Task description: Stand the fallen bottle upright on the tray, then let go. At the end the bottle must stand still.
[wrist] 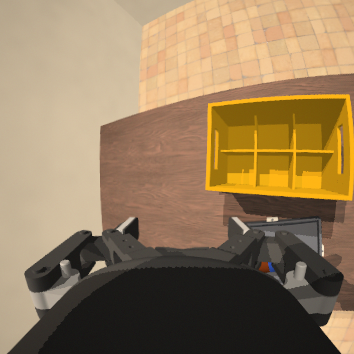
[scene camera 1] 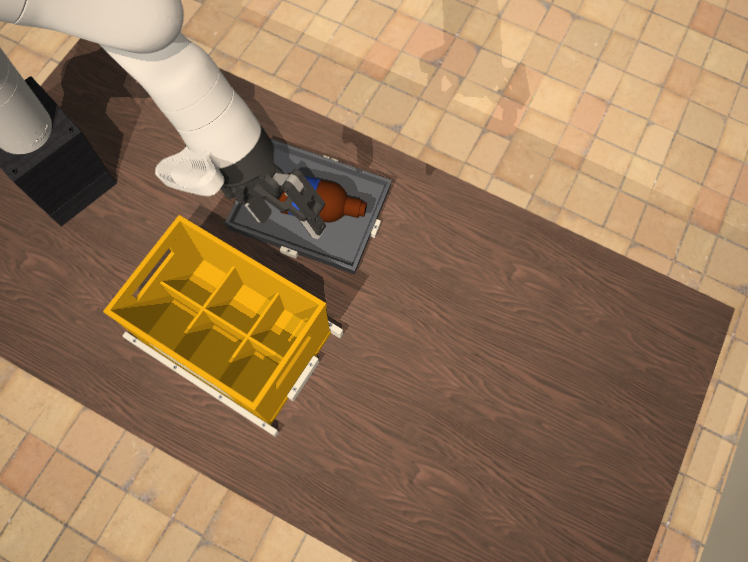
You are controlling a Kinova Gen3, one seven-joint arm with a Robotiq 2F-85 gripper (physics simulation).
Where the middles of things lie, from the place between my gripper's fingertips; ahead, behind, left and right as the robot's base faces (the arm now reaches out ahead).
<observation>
The yellow crate (scene camera 1: 247,332) lies 28 cm below my hand, 10 cm to the right of it and 9 cm behind it. Also, from my hand: brown bottle (scene camera 1: 338,204) (33 cm below, 18 cm to the left, 8 cm behind); grey tray (scene camera 1: 342,244) (36 cm below, 17 cm to the left, 11 cm behind).
</observation>
